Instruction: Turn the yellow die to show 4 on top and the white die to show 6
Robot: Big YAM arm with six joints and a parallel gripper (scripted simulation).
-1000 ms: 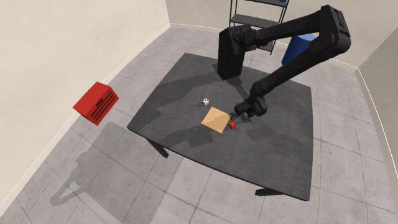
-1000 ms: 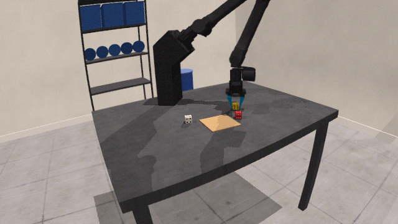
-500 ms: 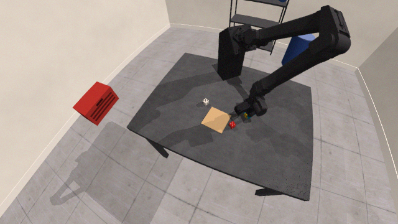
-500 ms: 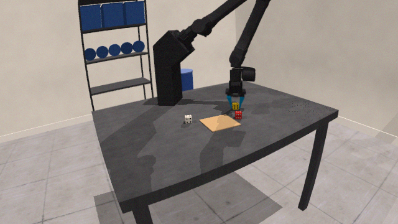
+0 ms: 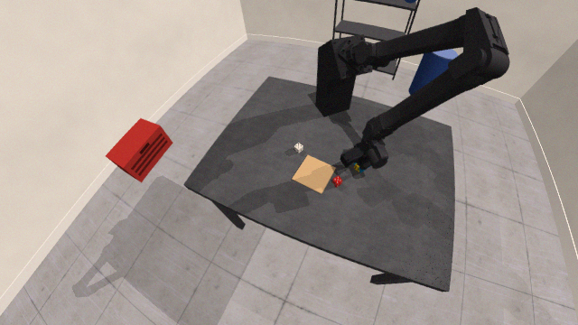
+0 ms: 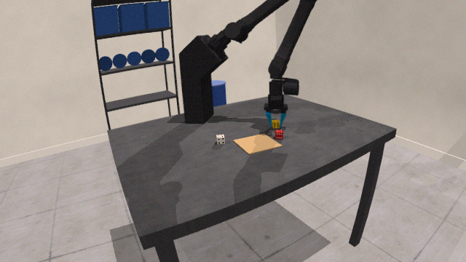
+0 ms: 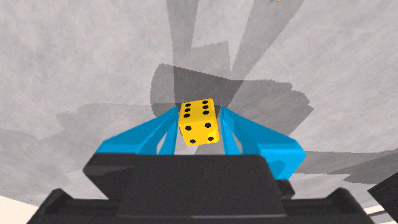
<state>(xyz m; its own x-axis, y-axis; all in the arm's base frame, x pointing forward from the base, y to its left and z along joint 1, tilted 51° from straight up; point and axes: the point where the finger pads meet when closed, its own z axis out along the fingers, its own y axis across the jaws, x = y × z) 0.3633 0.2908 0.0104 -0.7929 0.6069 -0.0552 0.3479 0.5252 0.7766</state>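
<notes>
The yellow die lies right at my hand. Round my hand: tan mat: 140 mm to the right, 140 mm ahead, 10 mm below; then red die: 120 mm ahead, 40 mm to the right; then white die: 270 mm to the right, 80 mm ahead.
</notes>
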